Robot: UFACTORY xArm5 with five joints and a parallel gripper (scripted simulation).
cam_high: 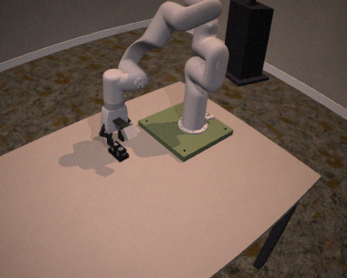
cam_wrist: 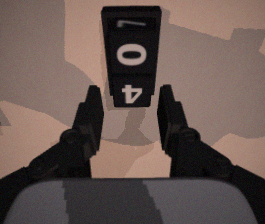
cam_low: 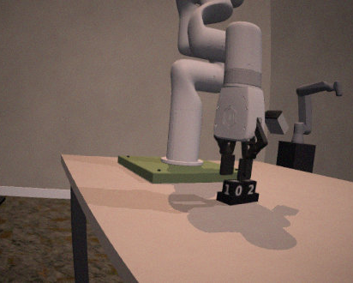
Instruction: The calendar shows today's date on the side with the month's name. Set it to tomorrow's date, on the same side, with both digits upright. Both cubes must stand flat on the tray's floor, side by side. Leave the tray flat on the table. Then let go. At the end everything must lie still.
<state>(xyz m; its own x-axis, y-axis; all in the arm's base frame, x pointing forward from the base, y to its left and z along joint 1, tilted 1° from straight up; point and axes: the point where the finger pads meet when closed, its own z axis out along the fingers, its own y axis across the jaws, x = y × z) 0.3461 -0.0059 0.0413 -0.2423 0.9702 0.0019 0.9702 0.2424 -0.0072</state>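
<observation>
Now: the black calendar tray 2 cm to the left of my hand and 6 cm below it.
</observation>
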